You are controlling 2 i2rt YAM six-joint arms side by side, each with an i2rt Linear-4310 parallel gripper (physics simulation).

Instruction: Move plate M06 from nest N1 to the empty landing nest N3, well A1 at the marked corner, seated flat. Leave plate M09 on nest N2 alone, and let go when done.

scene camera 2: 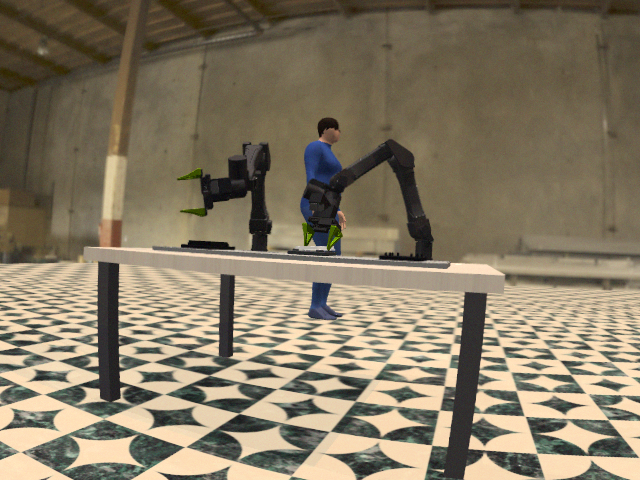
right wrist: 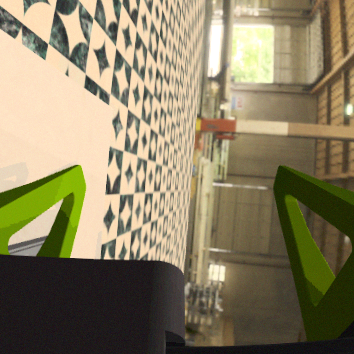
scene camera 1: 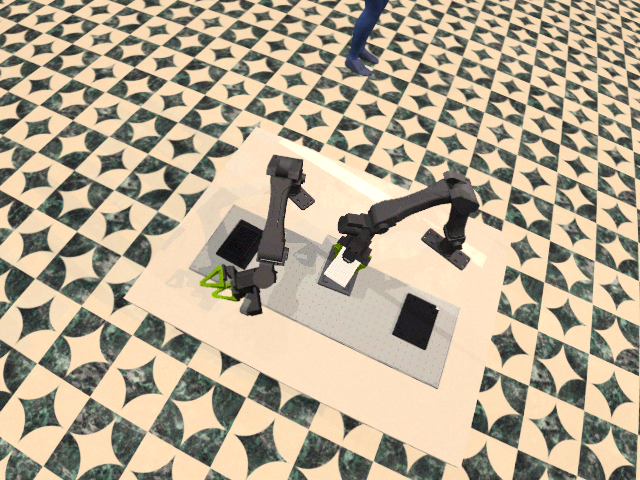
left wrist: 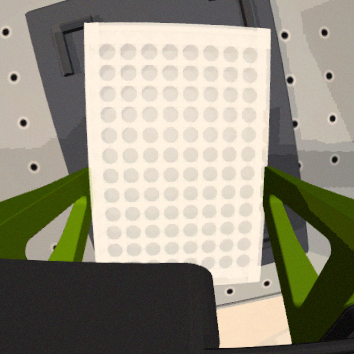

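The white plate M06 (scene camera 1: 342, 273) (scene camera 2: 310, 248) (left wrist: 179, 145) is level, low over the dark grey middle nest (scene camera 1: 336, 289) (scene camera 2: 294, 252) (left wrist: 47, 50), taken as N3. It is turned slightly against the nest in the left wrist view; whether it touches is unclear. My left gripper (scene camera 1: 350, 258) (scene camera 2: 318, 248) (left wrist: 177, 177) is shut on its long sides. My right gripper (scene camera 1: 207, 289) (scene camera 2: 179, 194) (right wrist: 179, 175) is open and empty, pointing sideways above the table's left end. A black plate (scene camera 1: 240, 241) (scene camera 2: 207, 244), taken as M09, sits on the left nest. The marked corner cannot be made out.
A black nest (scene camera 1: 415, 321) (scene camera 2: 402, 256) with small upright posts, taken as N1, stands at the right end of the perforated grey board (scene camera 1: 356, 330). The right arm reaches over the board between the left and middle nests. A person in blue (scene camera 1: 366, 31) (scene camera 2: 321, 160) stands beyond the table.
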